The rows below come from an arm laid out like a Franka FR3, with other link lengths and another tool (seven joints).
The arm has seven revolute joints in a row. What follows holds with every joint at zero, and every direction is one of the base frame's. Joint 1 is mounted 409.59 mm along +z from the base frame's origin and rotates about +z. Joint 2 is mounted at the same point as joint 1 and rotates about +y. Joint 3 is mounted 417.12 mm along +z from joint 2 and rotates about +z. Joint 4 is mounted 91.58 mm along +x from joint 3 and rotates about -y. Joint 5 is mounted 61.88 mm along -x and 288.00 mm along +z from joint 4 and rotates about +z. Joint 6 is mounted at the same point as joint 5 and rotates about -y. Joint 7 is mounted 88.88 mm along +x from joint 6 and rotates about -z. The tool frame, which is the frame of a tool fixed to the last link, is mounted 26.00 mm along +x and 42.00 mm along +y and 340.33 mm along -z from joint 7; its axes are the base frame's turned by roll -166.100, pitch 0.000 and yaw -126.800 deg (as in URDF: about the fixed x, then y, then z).
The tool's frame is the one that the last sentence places.
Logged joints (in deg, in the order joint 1, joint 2, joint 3, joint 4, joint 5, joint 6, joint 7), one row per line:
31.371, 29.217, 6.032, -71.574, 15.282, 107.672, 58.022
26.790, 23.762, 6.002, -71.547, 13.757, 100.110, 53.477
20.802, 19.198, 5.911, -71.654, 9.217, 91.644, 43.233
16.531, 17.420, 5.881, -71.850, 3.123, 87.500, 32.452
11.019, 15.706, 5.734, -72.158, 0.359, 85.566, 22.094
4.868, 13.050, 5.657, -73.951, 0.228, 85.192, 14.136
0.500, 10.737, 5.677, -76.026, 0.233, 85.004, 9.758
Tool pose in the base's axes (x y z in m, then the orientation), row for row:
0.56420, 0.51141, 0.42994, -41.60, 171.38, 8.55
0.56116, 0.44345, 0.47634, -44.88, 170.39, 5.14
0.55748, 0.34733, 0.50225, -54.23, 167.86, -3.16
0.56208, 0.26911, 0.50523, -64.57, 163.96, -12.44
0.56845, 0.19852, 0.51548, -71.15, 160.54, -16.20
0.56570, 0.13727, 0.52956, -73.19, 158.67, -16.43
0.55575, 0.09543, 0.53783, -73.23, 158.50, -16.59
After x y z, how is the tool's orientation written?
As a rotation vector, in degrees.
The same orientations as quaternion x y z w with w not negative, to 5 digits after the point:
-0.23550, 0.97020, 0.04840, 0.02998
-0.25447, 0.96610, 0.02914, 0.03249
-0.30722, 0.95096, -0.01790, 0.03114
-0.36536, 0.92774, -0.07039, 0.02919
-0.40326, 0.90991, -0.09182, 0.03188
-0.41670, 0.90337, -0.09354, 0.03919
-0.41720, 0.90299, -0.09451, 0.04026

